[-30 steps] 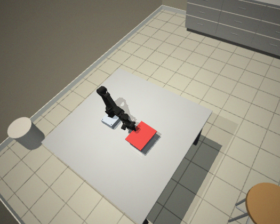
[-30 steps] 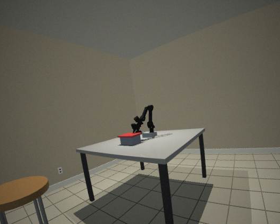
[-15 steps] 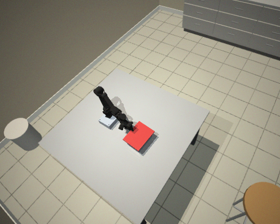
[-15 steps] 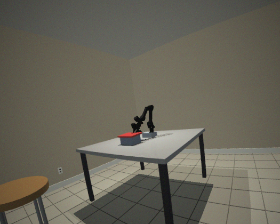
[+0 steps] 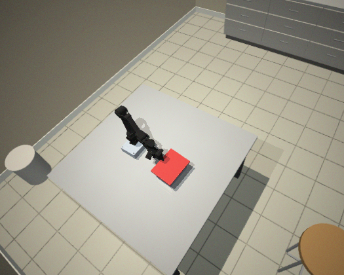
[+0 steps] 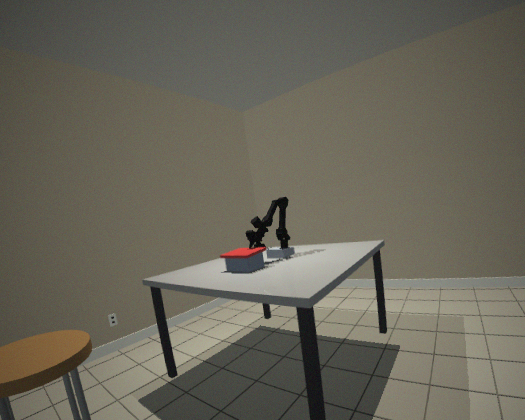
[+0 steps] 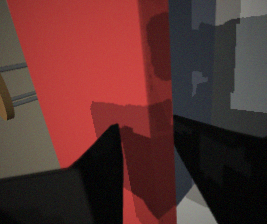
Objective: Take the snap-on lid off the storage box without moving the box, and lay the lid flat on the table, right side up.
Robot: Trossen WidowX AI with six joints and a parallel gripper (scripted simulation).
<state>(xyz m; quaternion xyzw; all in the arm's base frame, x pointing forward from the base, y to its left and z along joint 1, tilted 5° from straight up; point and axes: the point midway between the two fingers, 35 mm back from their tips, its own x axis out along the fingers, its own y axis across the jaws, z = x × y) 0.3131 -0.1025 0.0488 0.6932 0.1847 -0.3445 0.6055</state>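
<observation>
Now: gripper tip 7 cm short of the red lid and 2 cm to the left of it. The rest, counted from my gripper tip: storage box: 7 cm ahead, 2 cm to the right, 6 cm below.
</observation>
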